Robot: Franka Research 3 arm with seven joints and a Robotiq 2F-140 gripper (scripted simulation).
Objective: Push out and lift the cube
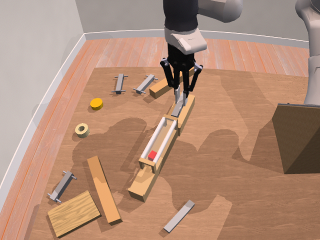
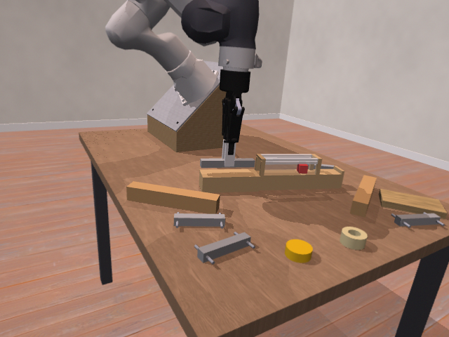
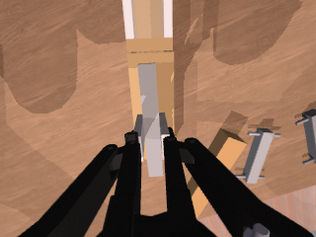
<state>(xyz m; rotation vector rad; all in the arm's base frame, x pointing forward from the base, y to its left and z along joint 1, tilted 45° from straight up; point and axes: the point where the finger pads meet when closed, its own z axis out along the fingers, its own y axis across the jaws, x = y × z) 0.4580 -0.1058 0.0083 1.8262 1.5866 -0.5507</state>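
My hand is 17 cm to the right of the wooden channel base, 5 cm above it and 4 cm short of it. Round my hand: red cube: 22 cm to the left, 5 cm below, 5 cm ahead; then grey rod: 3 cm below; then yellow disc: 34 cm ahead, 9 cm below.
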